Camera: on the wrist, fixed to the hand. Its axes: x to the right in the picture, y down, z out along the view.
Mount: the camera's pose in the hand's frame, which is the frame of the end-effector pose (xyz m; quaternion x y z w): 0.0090 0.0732 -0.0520 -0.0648 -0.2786 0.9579 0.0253
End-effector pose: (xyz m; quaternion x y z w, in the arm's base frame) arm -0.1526 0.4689 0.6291 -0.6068 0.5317 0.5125 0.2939
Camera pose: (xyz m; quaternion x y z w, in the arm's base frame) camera -0.2066 0.3998 0.6502 -0.6177 -0.4796 -0.4980 0.3747
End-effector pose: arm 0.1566 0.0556 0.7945 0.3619 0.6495 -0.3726 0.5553
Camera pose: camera 0.1967 0.1359 0.7851 0.4915 -0.4608 0.4637 0.5754
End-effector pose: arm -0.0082 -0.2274 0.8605 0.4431 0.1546 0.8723 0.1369
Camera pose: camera -0.0632 -0.2987 0.8666 -0.3935 0.5152 -0.0398 0.7604
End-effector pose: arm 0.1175 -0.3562 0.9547 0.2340 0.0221 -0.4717 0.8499
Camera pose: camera 0.1915 -0.3089 0.9337 -0.1594 -0.4298 0.7384 0.4946
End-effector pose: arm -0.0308 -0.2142 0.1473 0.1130 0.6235 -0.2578 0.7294
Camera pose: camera -0.0364 -0.1294 0.1169 0.4810 -0.2790 0.7011 0.4464
